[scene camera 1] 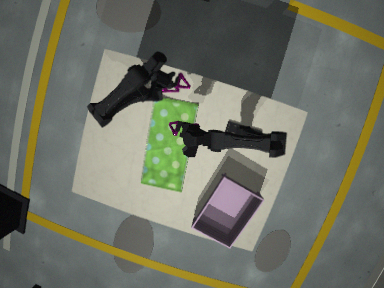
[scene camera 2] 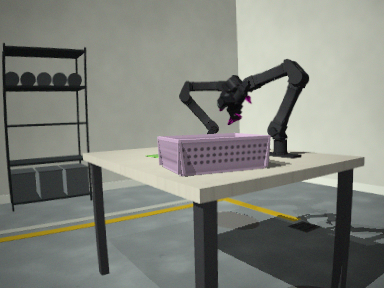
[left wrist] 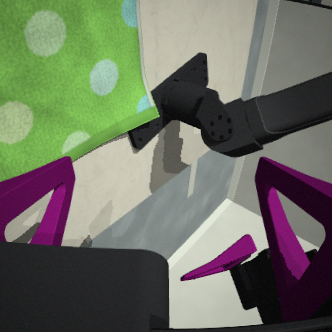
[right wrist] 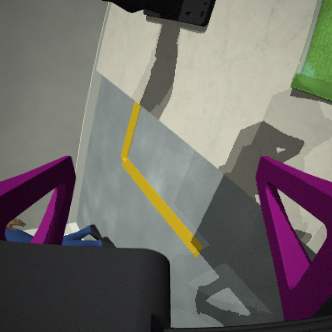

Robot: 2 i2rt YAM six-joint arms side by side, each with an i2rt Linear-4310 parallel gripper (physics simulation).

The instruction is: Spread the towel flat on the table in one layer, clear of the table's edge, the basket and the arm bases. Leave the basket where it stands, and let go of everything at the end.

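Observation:
The green dotted towel [scene camera 1: 162,165] [scene camera 2: 152,156] [left wrist: 60,90] [right wrist: 321,65] lies on the table as a long, narrow, nearly smooth rectangle. Its edges are apart from the table's edge, and it lies left of the basket in scene camera 1. Whether it is one layer I cannot tell. My left gripper [scene camera 1: 184,125] [left wrist: 164,166] is open and empty, above the towel and raised clear of it. My right gripper [scene camera 1: 178,86] [right wrist: 165,166] is open and empty, raised near the towel's upper end in scene camera 1. The pink basket [scene camera 1: 227,197] [scene camera 2: 215,155] stands upright at the lower right in scene camera 1.
The left arm's base [scene camera 1: 244,126] [left wrist: 172,97] [right wrist: 197,12] stands right of the towel in scene camera 1. One finger of the right gripper shows low in the left wrist view, close to the left gripper. A shelf rack [scene camera 2: 45,88] stands behind the table [scene camera 1: 100,165].

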